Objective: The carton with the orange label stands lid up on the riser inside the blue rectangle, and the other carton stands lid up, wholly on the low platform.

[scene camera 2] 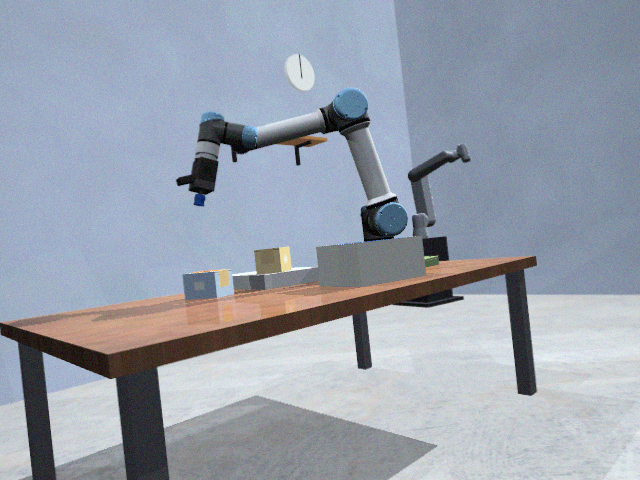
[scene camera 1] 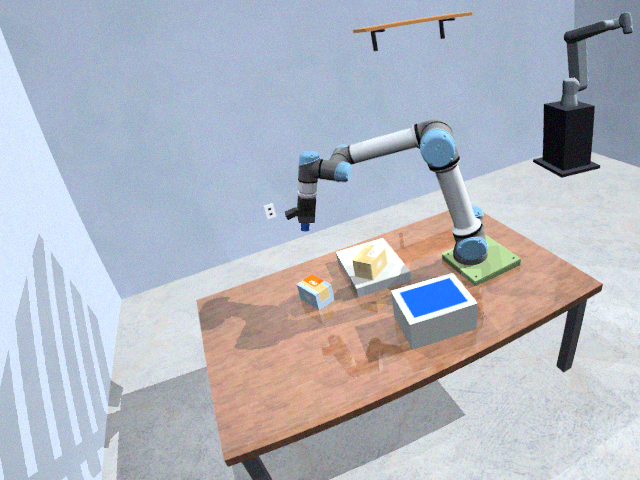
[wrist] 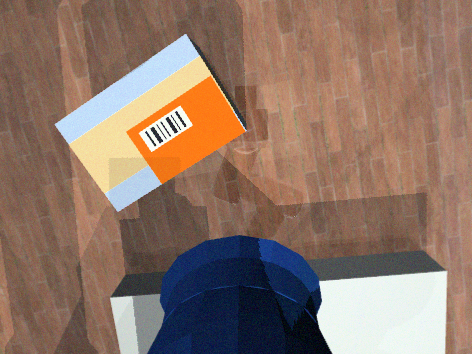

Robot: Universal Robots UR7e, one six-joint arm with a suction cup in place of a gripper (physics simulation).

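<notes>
The carton with the orange label stands on the table left of the low platform, light blue with a tan band, its orange label facing up. The other carton, plain tan, stands on the low platform, near its left edge, with a white label on top. The riser is a tall grey box with the blue rectangle on its white top. My suction cup is open and hangs high above the table, touching nothing.
The arm's green base plate lies at the right rear of the wooden table. A wall shelf and a second arm on a black pedestal are in the background.
</notes>
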